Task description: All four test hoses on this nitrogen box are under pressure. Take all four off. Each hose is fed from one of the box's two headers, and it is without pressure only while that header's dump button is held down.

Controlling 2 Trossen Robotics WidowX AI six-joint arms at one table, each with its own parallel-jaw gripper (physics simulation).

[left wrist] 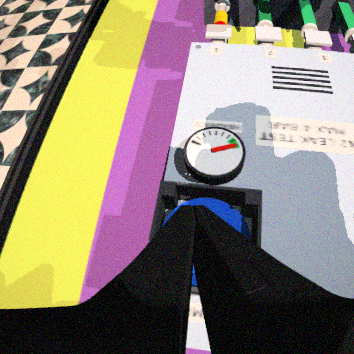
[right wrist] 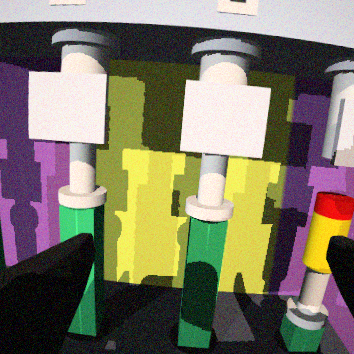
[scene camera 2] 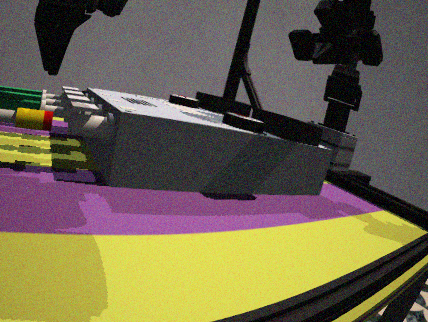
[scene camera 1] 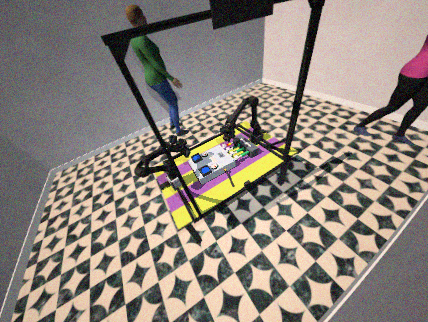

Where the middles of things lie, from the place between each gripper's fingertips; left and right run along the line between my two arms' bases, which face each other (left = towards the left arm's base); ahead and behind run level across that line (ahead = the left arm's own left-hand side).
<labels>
The dark block [right wrist: 131, 310] is 130 mm to the right of my right hand, 60 mm below it and 40 mm behind it.
Now: left hand 510 mm to the left of the dark block, 170 mm above it and 120 mm past it.
</labels>
